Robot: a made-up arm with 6 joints.
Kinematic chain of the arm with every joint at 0, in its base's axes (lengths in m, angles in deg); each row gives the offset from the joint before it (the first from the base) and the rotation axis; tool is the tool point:
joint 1: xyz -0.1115 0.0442 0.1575 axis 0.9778 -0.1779 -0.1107
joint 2: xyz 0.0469 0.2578 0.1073 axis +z
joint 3: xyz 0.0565 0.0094 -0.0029 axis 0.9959 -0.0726 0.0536
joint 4: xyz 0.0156 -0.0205 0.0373 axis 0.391 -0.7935 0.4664
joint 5: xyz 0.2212 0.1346 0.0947 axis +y
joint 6: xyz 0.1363 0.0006 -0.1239 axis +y
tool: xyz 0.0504 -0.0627 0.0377
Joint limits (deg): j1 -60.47..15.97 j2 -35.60..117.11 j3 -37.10..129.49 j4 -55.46..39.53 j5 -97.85..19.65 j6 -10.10..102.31
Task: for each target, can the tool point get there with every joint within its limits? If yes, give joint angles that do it. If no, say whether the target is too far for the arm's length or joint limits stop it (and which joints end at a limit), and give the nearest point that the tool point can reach.
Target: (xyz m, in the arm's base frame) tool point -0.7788 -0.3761 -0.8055
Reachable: no: too far | nearest point -0.4193 0.1666 -0.3786 | short by 0.778 m
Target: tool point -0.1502 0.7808 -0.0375
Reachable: yes | joints -18.49 91.38 55.22 -31.76 -21.70 5.03
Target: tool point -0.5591 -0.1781 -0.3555
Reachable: no: joint limits stop it (at a limit: joint 1, joint 2, joint 4) | nearest point -0.4191 0.1216 -0.2848 | short by 0.338 m
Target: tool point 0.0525 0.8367 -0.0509
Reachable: yes | joints -28.00 74.31 38.27 -11.36 -45.36 78.69
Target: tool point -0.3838 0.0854 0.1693
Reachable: no: joint limits stop it (at a limit: joint 1, joint 2, joint 4, joint 5, joint 6) | nearest point -0.4692 0.2374 -0.0206 | short by 0.258 m
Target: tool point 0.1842 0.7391 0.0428
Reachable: yes | joints -9.38 78.39 -17.55 -47.71 -35.46 22.58
